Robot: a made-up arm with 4 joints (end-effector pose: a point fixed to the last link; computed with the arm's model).
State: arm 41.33 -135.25 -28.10 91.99
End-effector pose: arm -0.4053 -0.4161 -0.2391 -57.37 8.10 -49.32
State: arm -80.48 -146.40 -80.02 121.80
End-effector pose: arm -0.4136 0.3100 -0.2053 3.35 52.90 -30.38
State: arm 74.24 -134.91 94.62 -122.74
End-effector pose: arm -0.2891 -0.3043 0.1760 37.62 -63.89 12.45
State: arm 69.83 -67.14 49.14 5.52
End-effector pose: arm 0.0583 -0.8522 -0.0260 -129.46 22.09 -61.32
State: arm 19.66 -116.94 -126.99 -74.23
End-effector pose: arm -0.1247 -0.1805 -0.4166 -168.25 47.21 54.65
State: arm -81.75 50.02 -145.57 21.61
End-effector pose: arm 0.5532 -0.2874 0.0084 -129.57 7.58 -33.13
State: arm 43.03 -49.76 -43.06 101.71
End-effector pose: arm 0.3999 -0.5652 -0.3379 -24.77 -65.13 -9.25
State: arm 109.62 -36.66 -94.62 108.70
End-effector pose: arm 0.4721 -0.5145 0.4548 -158.85 -57.74 124.55
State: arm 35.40 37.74 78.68 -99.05
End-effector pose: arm 0.5447 -0.2672 0.0982 -52.99 -20.95 -90.35
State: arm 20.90 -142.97 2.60 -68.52
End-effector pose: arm -0.4498 -0.1388 -0.0298 -158.10 -30.15 170.24
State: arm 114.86 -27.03 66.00 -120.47
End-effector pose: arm 0.3093 -0.4086 0.4442 -2.33 -48.49 157.21
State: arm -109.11 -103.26 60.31 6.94
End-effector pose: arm -0.3069 0.7190 0.0542 26.35 -24.83 100.76
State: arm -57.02 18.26 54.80 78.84
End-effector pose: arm 0.7562 0.0779 -0.1003 69.37 -86.25 -84.20
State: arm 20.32 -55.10 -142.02 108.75
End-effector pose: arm 0.2537 -0.4469 -0.5766 37.20 -2.82 -142.85
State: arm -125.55 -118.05 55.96 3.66
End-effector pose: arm -0.4333 0.5799 0.1830 16.10 -34.39 122.04
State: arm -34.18 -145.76 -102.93 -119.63
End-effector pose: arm -0.2567 0.0929 -0.1849 -104.82 -34.96 50.78
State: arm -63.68 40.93 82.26 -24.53
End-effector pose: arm 0.6660 -0.1459 -0.2162 -12.29 7.08 -43.15
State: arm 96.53 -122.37 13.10 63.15
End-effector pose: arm -0.4046 -0.5720 0.2176 -99.29 6.00 -60.34
